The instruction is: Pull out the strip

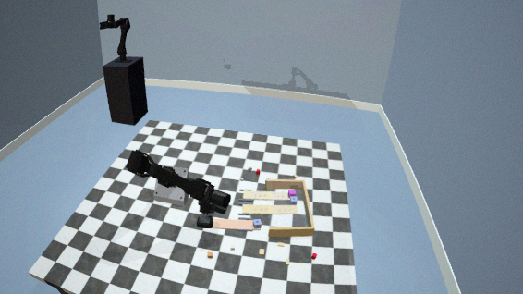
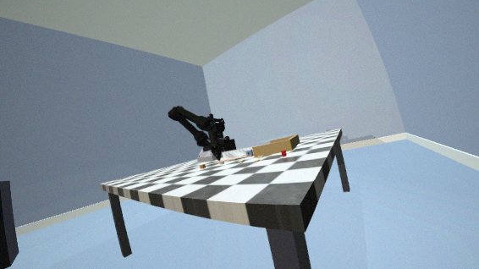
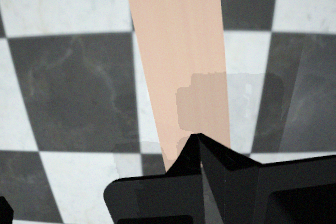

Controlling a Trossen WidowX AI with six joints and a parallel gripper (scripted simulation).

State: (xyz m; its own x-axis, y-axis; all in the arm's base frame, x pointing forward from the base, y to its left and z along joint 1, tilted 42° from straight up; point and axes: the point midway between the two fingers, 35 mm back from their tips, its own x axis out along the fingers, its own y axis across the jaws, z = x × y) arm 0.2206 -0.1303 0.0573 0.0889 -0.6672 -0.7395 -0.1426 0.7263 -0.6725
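Right now the pink strip is 100 mm ahead of my gripper tip and 20 mm to the left of it.
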